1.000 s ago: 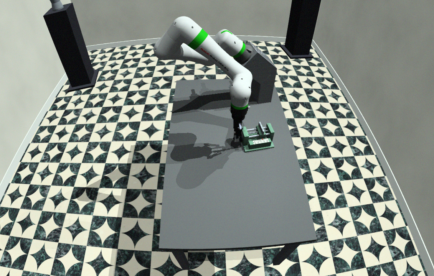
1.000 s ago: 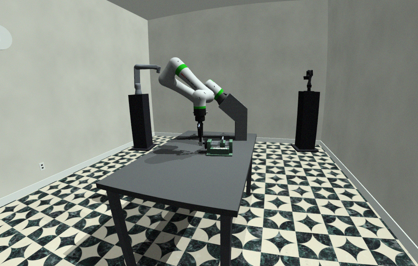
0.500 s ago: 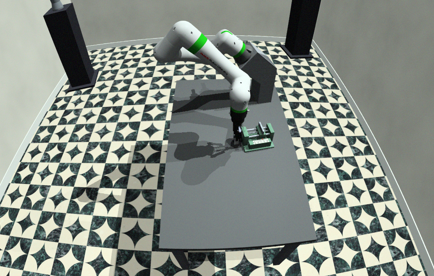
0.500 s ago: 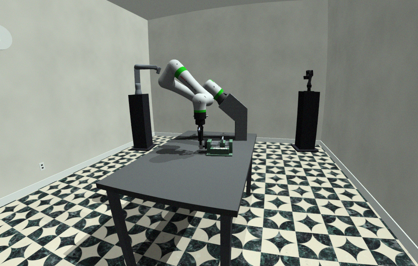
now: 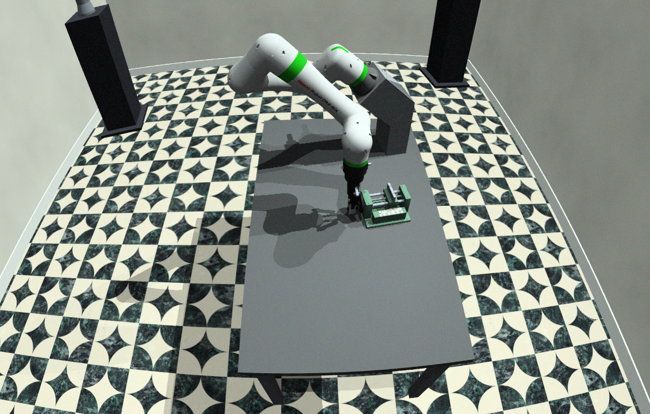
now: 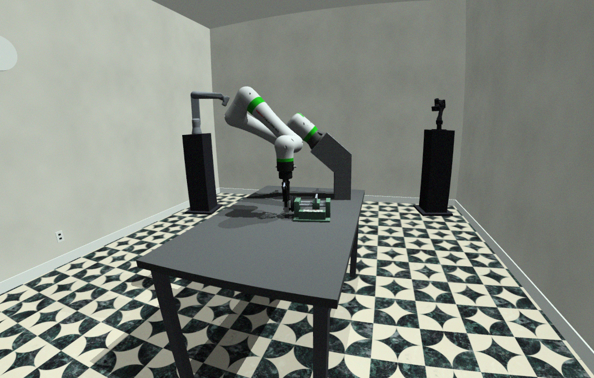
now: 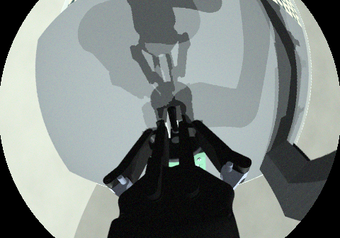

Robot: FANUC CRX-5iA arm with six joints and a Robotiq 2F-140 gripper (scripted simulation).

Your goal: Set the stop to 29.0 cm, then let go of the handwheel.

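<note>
Right now the black handwheel is 2 cm to the left of my hand and 1 cm below it. From my hand the other things lie so: green stop fixture: 2 cm ahead, 17 cm to the left, 3 cm above.
</note>
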